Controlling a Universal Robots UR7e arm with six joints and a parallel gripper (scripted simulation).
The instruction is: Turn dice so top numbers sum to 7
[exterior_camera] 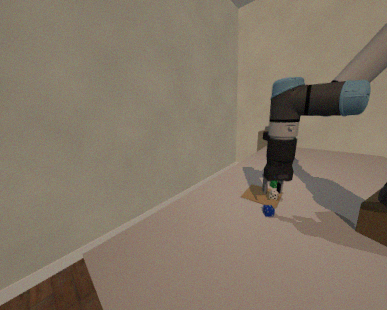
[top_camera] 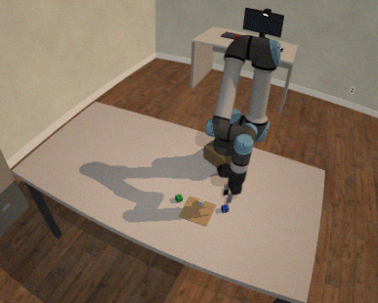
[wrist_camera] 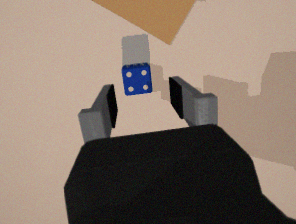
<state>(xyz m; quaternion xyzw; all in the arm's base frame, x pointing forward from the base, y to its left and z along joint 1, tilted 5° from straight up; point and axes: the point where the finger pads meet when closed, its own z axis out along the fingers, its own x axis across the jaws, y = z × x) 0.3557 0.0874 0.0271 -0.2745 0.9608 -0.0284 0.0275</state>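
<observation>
The blue die lies 90 mm below my hand. From my hand the other things lie so: white die 120 mm to the right, 90 mm below; then green die 230 mm to the right, 90 mm below, 20 mm ahead; then tan mat 120 mm to the right, 110 mm below, 50 mm ahead.
</observation>
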